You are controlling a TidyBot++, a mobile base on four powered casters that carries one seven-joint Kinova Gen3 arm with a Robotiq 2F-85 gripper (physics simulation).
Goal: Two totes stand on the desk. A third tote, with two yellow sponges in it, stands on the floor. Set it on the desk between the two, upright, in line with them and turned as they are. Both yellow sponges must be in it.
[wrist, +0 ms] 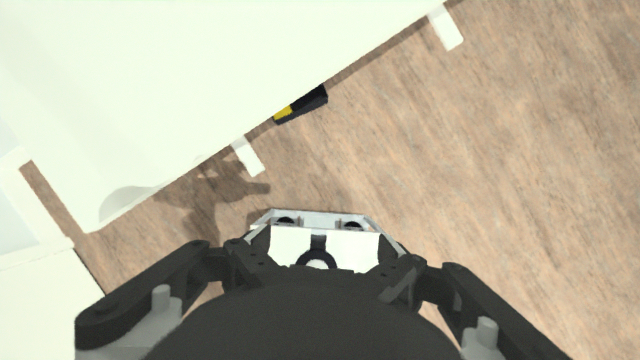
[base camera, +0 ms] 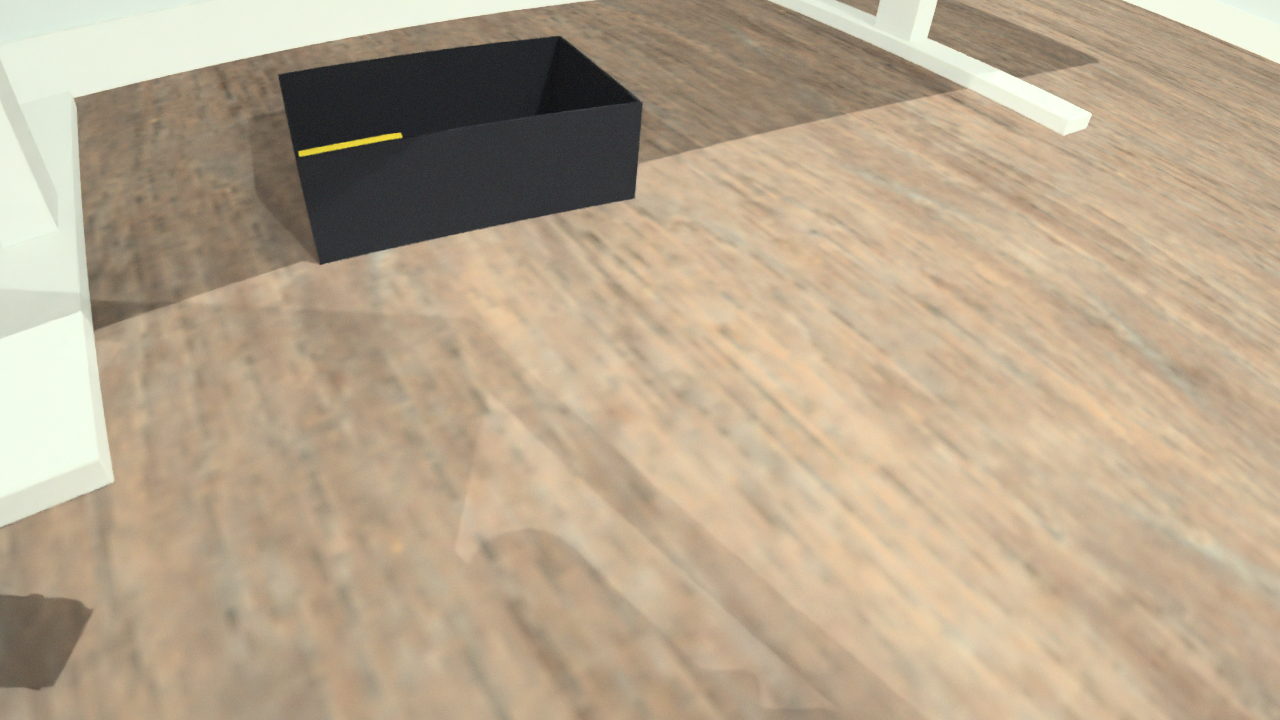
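The black tote (base camera: pixel 474 174) (wrist: pixel 312 106) stands upright on the floor between the desk's feet. In the wrist view the desk top (wrist: pixel 175 75) hides most of it. A yellow strip (base camera: pixel 349 145) shows over its near wall at the left end in the base view, and a yellow patch (wrist: pixel 283 112) shows inside it in the wrist view; whether this is one sponge or both I cannot tell. The two totes on the desk do not show in either view. My gripper (wrist: pixel 323 240) is open and empty, high above the floor in front of the desk, well away from the tote.
White desk feet stand left (base camera: pixel 53 394) and right (base camera: pixel 1002 85) of the tote in the base view. They also stick out past the desk's edge in the wrist view (wrist: pixel 446 30) (wrist: pixel 249 159). Another pale surface (wrist: pixel 40 300) is at the lower left. A silver and white structure shows below my gripper.
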